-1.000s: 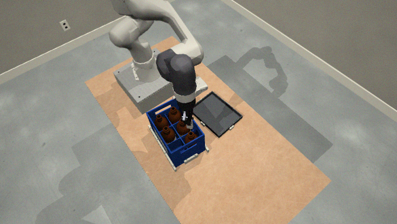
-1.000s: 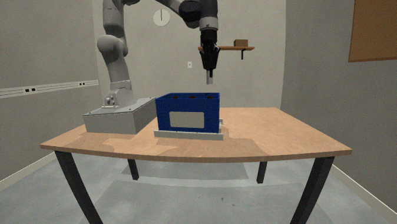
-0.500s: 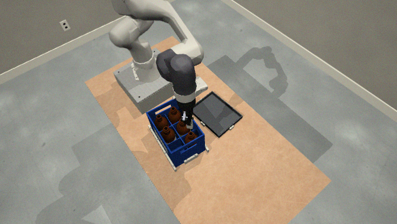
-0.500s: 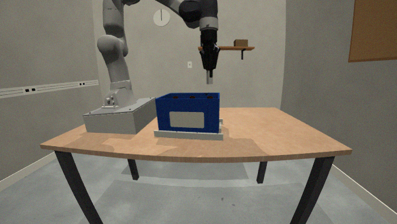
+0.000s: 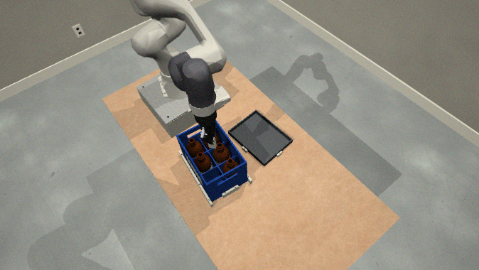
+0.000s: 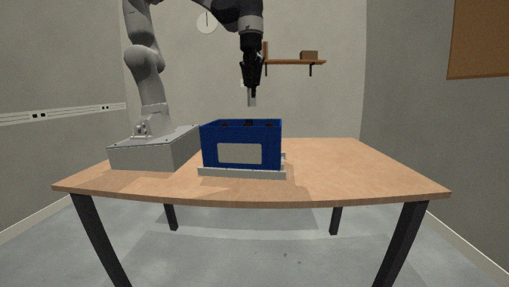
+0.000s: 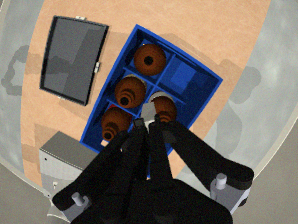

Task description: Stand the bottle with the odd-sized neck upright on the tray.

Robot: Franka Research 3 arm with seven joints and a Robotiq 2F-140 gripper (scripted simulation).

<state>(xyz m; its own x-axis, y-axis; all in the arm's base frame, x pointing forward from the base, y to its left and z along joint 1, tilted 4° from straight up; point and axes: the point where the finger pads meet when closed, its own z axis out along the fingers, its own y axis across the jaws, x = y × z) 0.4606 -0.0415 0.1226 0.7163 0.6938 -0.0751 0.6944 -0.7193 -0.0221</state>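
My hand is 180 mm above the bottle, 120 mm past it and 50 mm to the left of it. From my hand the other things lie so: blue crate 180 mm below, 30 mm behind; then dark grey tray 260 mm to the left, 250 mm below, 60 mm behind.
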